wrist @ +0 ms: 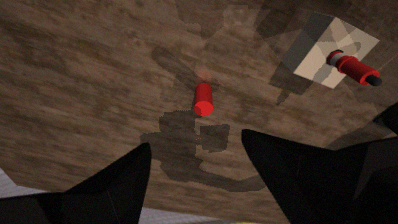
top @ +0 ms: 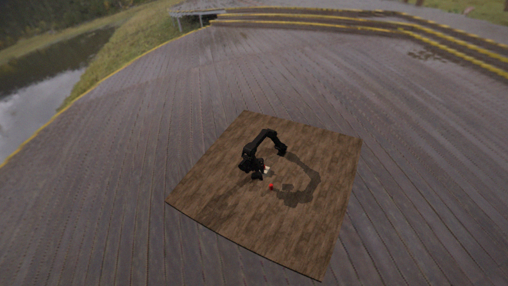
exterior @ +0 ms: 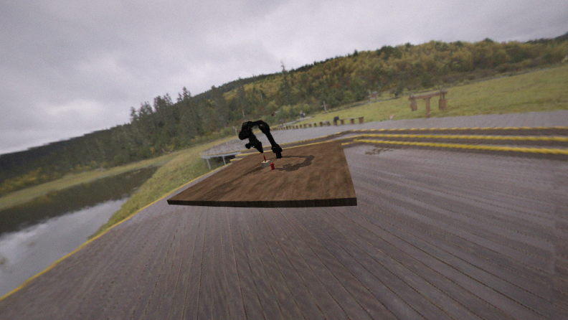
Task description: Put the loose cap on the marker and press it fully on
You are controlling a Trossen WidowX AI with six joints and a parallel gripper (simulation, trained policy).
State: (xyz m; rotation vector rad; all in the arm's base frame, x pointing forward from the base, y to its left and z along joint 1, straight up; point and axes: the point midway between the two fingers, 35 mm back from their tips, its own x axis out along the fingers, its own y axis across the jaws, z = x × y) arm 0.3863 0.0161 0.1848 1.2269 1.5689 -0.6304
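Now: gripper tip 20 mm past the red cap, 50 mm to the right of it and 130 mm above it.
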